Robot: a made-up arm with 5 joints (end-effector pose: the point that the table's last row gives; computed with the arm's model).
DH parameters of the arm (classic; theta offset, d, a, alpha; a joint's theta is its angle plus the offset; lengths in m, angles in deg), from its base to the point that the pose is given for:
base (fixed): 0 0 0 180
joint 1: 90 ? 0.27 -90
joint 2: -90 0.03 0.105 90
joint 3: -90 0.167 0.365 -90
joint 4: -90 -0.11 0.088 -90
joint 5: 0 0.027 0.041 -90
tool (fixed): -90 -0.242 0 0
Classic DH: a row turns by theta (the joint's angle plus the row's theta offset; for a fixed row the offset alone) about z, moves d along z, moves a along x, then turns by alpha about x.
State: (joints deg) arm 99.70 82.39 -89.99 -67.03 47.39
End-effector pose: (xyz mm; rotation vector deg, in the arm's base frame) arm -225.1 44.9 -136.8 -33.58 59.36 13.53
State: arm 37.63 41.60 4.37 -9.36 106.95
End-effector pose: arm 346.9 -86.2 -82.4 66.69 -11.14 -35.01
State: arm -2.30 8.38 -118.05 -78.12 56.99
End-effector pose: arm -70.2 -25.6 75.6 -42.98 -52.60 86.49
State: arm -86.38 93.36 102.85 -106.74 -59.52
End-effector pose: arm 804.9 -228.9 -22.8 -86.55 43.88 112.08
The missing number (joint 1, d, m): -0.167
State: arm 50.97 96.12 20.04 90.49 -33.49
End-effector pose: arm -313.5 -592.5 63.3 121.48 -9.88 113.19
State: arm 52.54 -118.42 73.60 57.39 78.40
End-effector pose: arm 313.2 -79.8 789.7 160.41 40.13 -41.61
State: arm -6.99 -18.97 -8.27 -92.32 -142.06
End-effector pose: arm 399.0 -111.2 452.1 -90.27 -116.06 13.29
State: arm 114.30 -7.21 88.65 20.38 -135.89
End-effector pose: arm -241.2 -147.2 -273.5 -11.81 100.33 22.35
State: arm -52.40 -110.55 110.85 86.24 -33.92
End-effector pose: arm -200.5 -176.5 436.1 -59.29 59.95 101.97
